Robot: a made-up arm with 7 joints. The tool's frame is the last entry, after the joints. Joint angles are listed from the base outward.
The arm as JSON. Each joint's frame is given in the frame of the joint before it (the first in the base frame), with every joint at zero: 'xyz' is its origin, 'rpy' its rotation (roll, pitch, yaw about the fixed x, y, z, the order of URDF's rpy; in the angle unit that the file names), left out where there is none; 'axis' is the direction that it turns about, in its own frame. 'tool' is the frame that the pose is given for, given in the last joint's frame.
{
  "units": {
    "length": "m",
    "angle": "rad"
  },
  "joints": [
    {
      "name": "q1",
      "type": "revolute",
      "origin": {
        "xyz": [
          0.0,
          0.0,
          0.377
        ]
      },
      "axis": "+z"
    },
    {
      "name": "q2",
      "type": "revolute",
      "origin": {
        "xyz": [
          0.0,
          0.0,
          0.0
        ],
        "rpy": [
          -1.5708,
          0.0,
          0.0
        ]
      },
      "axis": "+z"
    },
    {
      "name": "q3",
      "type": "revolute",
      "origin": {
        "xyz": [
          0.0,
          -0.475,
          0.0
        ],
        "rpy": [
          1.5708,
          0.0,
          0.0
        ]
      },
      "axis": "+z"
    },
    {
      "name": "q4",
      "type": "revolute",
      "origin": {
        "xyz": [
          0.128,
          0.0,
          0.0
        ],
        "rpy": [
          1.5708,
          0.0,
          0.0
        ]
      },
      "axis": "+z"
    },
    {
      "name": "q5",
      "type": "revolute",
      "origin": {
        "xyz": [
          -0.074,
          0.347,
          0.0
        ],
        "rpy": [
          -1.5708,
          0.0,
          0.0
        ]
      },
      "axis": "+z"
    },
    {
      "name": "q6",
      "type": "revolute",
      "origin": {
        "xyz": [
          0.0,
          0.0,
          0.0
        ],
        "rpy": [
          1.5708,
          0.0,
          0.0
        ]
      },
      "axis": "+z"
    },
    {
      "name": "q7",
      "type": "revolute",
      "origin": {
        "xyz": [
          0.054,
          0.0,
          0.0
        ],
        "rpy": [
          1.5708,
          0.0,
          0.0
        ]
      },
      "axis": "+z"
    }
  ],
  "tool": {
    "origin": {
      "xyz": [
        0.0,
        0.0,
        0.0
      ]
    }
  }
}
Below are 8 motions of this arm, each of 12 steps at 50 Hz.
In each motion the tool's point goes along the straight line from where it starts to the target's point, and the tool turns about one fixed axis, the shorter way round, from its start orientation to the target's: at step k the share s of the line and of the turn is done. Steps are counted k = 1, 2, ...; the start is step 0. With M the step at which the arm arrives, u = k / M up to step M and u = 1 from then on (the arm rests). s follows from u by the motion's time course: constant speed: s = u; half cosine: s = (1 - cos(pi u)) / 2; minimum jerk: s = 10 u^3 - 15 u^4 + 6 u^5.
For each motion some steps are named. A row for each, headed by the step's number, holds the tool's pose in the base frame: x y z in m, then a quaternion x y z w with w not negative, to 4 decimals.
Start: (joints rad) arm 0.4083 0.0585 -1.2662 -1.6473 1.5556 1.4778 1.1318
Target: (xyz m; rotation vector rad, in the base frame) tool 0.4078 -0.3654 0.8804 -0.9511 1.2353 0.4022
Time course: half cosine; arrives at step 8
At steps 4, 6, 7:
4: 0.3939 -0.3768 0.8825 -0.4108 0.5830 0.1697 0.6801
6: 0.4037 -0.3687 0.8810 -0.4215 0.5619 0.1771 0.6894
7: 0.4067 -0.3663 0.8806 -0.4247 0.5554 0.1793 0.6921

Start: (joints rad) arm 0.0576 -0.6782 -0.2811 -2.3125 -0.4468 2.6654 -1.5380
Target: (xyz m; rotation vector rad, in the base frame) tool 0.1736 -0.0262 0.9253 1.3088 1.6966 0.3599
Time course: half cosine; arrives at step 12
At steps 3, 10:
3: 0.1758 -0.0923 0.9143 0.6062 0.6246 0.2228 0.4391
10: 0.1738 -0.0314 0.9244 0.5391 0.6862 0.1527 0.4639

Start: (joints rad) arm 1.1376 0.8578 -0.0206 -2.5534 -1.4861 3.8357 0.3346
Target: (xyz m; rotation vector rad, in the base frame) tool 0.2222 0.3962 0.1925 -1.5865 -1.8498 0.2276
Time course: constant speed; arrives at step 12
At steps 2, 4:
2: 0.1636 0.4069 0.2558 -0.4663 -0.8145 0.0923 0.3326
4: 0.1753 0.4047 0.2432 -0.4963 -0.7957 0.0916 0.3350

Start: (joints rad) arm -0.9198 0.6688 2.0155 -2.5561 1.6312 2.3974 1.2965
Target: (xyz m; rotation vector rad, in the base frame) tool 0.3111 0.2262 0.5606 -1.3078 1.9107 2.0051
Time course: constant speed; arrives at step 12
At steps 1, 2, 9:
1: 0.3092 0.2185 0.6098 -0.4679 0.5215 0.7008 0.1345
2: 0.3094 0.2192 0.6054 -0.4646 0.5313 0.6972 0.1259
9: 0.3106 0.2241 0.5740 -0.4389 0.5969 0.6684 0.0655

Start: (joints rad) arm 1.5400 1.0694 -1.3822 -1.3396 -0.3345 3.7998 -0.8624
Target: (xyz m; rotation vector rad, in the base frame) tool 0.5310 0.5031 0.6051 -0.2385 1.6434 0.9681
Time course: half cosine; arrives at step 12
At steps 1, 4, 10, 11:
1: 0.4184 0.6062 0.6142 -0.0063 0.6790 0.5736 0.4581
4: 0.4451 0.5818 0.6120 -0.0291 0.6873 0.5378 0.4875
10: 0.5233 0.5101 0.6057 -0.0953 0.7005 0.4246 0.5656
11: 0.5290 0.5049 0.6053 -0.1001 0.7008 0.4159 0.5709

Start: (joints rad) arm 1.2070 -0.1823 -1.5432 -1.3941 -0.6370 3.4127 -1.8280
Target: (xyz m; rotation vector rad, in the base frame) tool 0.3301 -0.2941 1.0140 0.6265 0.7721 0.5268
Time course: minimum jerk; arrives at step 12
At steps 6, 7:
6: 0.3545 -0.2594 1.0178 0.2869 0.4180 0.2458 0.8261
7: 0.3470 -0.2700 1.0166 0.2901 0.4022 0.2471 0.8325

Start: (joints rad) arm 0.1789 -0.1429 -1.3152 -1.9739 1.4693 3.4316 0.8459
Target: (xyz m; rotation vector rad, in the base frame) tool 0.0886 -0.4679 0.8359 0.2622 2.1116 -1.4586
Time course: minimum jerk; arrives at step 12
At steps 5, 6, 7, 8, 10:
5: 0.0891 -0.4584 0.8126 0.1937 0.7878 -0.5192 0.2687
6: 0.0890 -0.4606 0.8180 0.1713 0.7882 -0.5253 0.2709
7: 0.0889 -0.4628 0.8235 0.1488 0.7882 -0.5312 0.2730
8: 0.0888 -0.4648 0.8284 0.1286 0.7877 -0.5361 0.2748
10: 0.0886 -0.4674 0.8346 0.1029 0.7867 -0.5421 0.2768

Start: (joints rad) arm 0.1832 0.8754 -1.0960 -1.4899 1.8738 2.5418 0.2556
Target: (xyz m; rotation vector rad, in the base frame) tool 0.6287 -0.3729 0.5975 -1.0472 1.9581 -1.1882
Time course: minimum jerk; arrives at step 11
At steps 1, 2, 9, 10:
1: 0.6317 -0.3545 0.5934 -0.4741 0.7251 -0.4135 0.2802
2: 0.6316 -0.3552 0.5936 -0.4711 0.7258 -0.4150 0.2812
9: 0.6288 -0.3721 0.5973 -0.3994 0.7395 -0.4476 0.3054
10: 0.6287 -0.3728 0.5975 -0.3963 0.7400 -0.4489 0.3064

